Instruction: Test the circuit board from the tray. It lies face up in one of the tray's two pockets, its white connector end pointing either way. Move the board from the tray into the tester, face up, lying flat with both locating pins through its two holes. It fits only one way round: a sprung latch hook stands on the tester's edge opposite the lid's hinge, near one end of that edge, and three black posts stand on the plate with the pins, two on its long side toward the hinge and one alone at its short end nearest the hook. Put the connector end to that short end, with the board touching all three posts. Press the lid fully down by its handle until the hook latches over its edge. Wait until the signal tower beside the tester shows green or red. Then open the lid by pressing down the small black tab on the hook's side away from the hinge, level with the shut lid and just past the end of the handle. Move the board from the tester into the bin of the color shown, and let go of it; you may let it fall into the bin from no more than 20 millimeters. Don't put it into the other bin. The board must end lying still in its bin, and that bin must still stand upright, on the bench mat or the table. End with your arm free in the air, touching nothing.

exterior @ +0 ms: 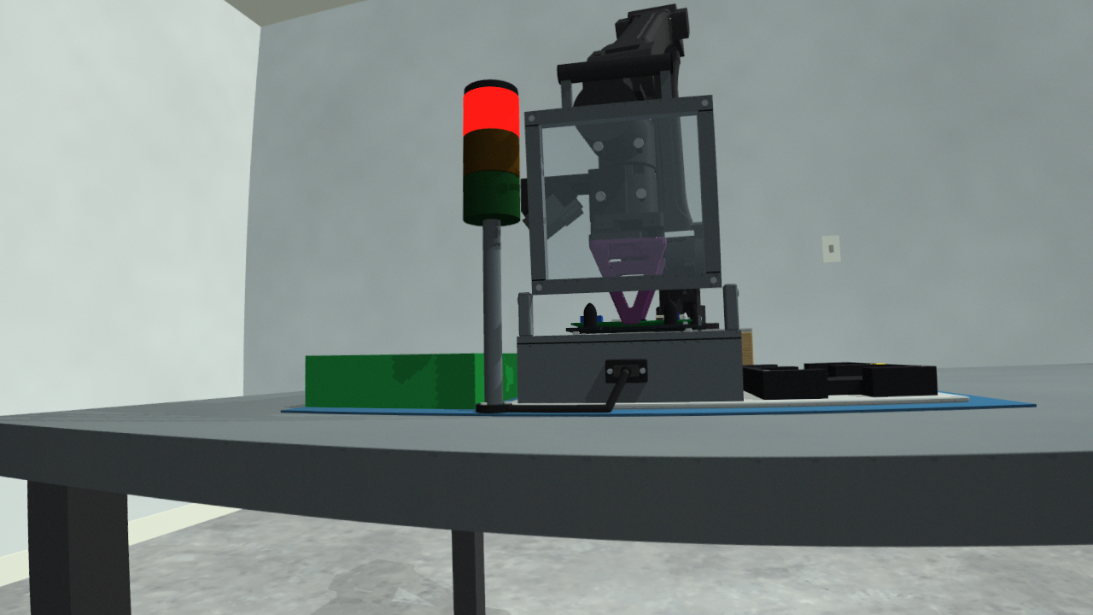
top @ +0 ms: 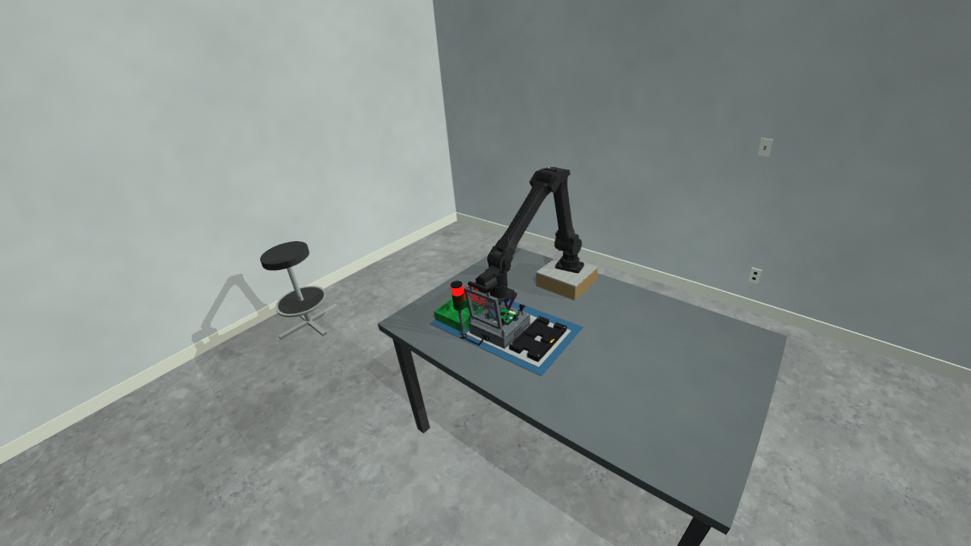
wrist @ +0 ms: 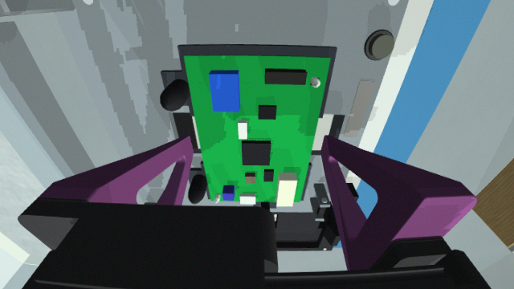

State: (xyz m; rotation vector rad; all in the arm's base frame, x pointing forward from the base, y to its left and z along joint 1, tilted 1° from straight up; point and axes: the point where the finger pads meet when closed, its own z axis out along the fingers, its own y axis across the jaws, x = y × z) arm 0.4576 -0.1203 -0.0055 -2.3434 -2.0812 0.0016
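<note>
The green circuit board lies right at my hand. The rest, counted from my hand: black tester plate 1 cm to the left, 1 cm below, 1 cm ahead; then black latch hook 7 cm to the left, 5 cm behind, 1 cm above; then clear lid 11 cm ahead, 11 cm above, 1 cm to the right.
</note>
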